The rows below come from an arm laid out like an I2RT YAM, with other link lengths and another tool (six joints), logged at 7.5 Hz.
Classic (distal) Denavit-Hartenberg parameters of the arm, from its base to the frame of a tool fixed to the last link. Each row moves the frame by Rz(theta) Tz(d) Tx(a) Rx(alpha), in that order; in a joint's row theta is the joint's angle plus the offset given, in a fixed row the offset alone. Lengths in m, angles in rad.
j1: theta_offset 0, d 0.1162, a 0.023, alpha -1.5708
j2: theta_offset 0, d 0, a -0.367, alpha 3.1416
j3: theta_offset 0.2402, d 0, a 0.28, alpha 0
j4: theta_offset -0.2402, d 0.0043, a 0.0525, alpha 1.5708
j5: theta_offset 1.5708, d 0.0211, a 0, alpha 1.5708
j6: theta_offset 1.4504, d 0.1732, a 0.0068, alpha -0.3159
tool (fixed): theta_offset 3.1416, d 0.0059, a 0, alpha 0
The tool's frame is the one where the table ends.
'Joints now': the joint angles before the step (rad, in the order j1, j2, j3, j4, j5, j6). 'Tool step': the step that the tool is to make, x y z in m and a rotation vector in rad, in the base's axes. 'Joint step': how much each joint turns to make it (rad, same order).
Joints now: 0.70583 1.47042 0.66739 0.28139 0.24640 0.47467
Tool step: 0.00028 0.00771 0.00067 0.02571 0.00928 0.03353
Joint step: -0.00639 0.00835 0.00643 0.01089 -0.04736 0.00260
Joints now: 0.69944 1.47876 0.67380 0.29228 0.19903 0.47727
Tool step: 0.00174 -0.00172 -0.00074 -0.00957 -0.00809 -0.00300
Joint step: -0.00322 0.00295 -0.00267 0.00793 0.00594 -0.01126
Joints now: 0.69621 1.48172 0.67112 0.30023 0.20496 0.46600
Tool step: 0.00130 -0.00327 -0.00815 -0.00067 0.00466 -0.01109
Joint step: -0.00728 0.01370 -0.01936 0.02821 0.00211 0.00410
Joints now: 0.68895 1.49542 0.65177 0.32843 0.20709 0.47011
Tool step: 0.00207 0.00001 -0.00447 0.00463 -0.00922 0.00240
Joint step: -0.00558 0.01361 -0.01621 0.04110 -0.00587 -0.00599
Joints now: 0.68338 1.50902 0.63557 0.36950 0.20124 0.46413
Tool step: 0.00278 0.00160 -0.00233 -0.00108 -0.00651 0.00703
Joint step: -0.00430 0.01371 -0.00257 0.02261 -0.00757 -0.00997
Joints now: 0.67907 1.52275 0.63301 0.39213 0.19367 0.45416
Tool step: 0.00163 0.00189 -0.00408 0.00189 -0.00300 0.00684
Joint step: -0.00210 0.01542 -0.00727 0.02710 -0.00767 -0.00469
